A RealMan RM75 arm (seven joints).
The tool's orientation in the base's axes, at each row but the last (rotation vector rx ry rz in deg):
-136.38 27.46 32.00
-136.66 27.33 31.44
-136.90 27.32 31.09
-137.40 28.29 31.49
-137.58 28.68 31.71
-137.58 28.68 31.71
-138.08 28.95 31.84
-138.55 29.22 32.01
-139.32 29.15 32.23
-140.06 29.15 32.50
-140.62 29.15 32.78
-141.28 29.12 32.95
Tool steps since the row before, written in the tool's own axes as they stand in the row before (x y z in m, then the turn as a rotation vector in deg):
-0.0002 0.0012 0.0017 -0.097 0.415 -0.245
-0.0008 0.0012 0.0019 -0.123 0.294 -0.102
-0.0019 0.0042 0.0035 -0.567 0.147 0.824
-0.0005 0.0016 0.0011 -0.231 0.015 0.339
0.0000 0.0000 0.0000 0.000 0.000 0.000
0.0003 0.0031 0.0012 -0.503 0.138 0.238
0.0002 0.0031 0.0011 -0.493 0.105 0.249
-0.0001 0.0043 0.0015 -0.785 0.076 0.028
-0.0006 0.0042 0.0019 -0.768 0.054 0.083
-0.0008 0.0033 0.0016 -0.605 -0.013 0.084
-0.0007 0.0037 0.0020 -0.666 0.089 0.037
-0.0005 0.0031 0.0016 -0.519 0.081 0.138
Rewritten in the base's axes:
-0.0012 0.0003 -0.0017 -0.209 -0.445 0.014
-0.0017 0.0005 -0.0016 -0.213 -0.258 -0.014
-0.0045 -0.0004 -0.0037 -0.763 0.541 -0.384
-0.0015 -0.0004 -0.0013 -0.291 0.255 -0.137
0.0000 0.0000 0.0000 0.000 0.000 0.000
-0.0015 -0.0016 -0.0025 -0.551 0.158 0.012
-0.0016 -0.0017 -0.0024 -0.530 0.188 0.014
-0.0025 -0.0023 -0.0030 -0.701 0.136 0.335
-0.0030 -0.0019 -0.0030 -0.692 0.183 0.296
-0.0027 -0.0014 -0.0023 -0.524 0.198 0.244
-0.0029 -0.0015 -0.0028 -0.609 0.105 0.265
-0.0023 -0.0014 -0.0023 -0.512 0.137 0.119

